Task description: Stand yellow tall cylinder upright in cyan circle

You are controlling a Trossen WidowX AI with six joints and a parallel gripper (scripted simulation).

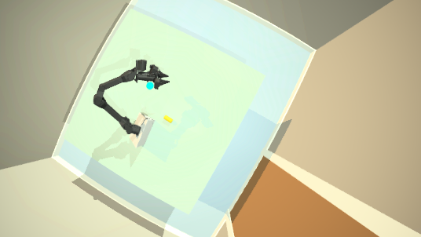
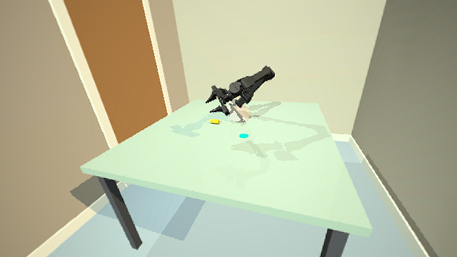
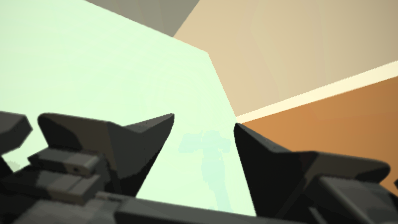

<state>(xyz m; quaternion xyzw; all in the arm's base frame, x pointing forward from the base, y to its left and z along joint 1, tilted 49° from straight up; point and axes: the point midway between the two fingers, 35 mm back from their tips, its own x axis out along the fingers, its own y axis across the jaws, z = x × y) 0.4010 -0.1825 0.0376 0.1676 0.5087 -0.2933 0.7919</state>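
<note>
Right now the yellow tall cylinder is 27 cm behind my gripper tip, 20 cm below it and 4 cm to the right of it. From my gripper tip the other things lie so: cyan circle: 22 cm below, 20 cm to the left, 7 cm behind.
</note>
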